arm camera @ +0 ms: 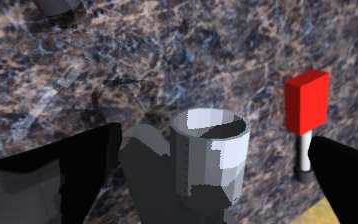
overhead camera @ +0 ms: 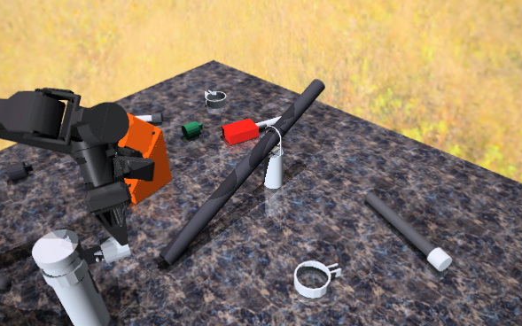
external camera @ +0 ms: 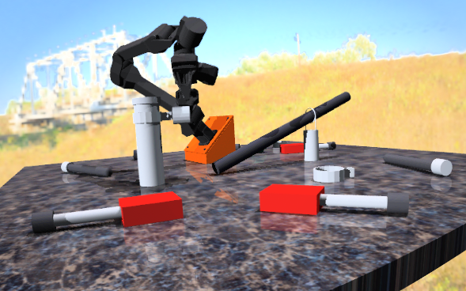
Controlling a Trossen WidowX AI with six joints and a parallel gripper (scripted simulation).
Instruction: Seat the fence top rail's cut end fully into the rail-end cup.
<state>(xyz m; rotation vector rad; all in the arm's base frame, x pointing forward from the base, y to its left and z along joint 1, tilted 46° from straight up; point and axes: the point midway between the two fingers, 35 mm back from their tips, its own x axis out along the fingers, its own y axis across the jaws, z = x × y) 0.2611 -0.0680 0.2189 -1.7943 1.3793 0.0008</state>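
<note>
Now: gripper tip 10 mm past the rail-end cup, 30 mm to the left of it and 10 mm above it. The rest, counted from my gripper tip: white post: 10 mm ahead, 420 mm to the left, 60 mm below; then green cap: 310 mm behind, 470 mm to the left, 150 mm below.
</note>
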